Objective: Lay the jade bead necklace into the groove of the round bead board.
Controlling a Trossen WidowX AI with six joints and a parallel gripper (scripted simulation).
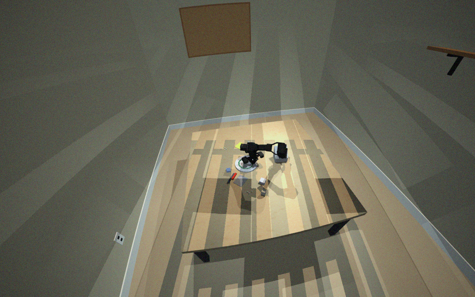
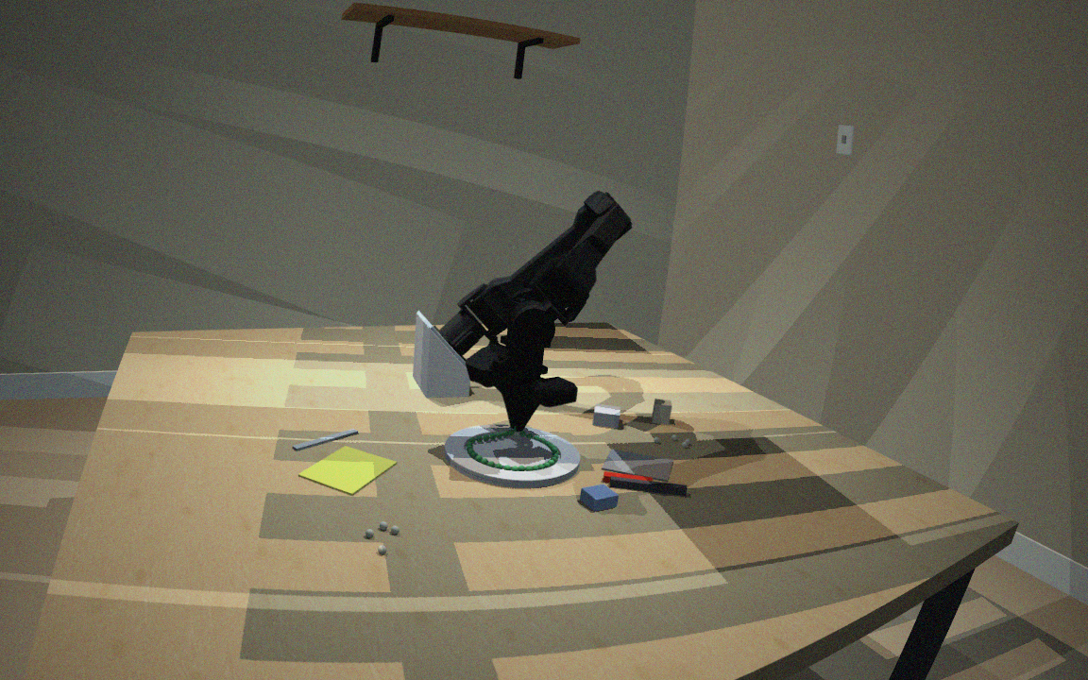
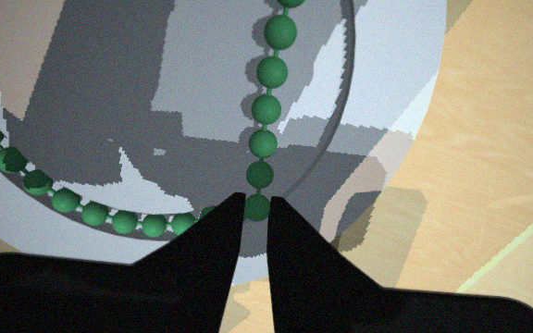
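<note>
My gripper tip is 5 cm short of the round grey bead board, 4 cm to the left of it and 1 cm above it. Also, from my gripper tip: grey plate: 15 cm ahead, 13 cm to the left, 2 cm below; then blue block: 22 cm ahead, 1 cm to the right, 1 cm below; then red and black pen: 20 cm ahead, 8 cm to the left, 1 cm below.
</note>
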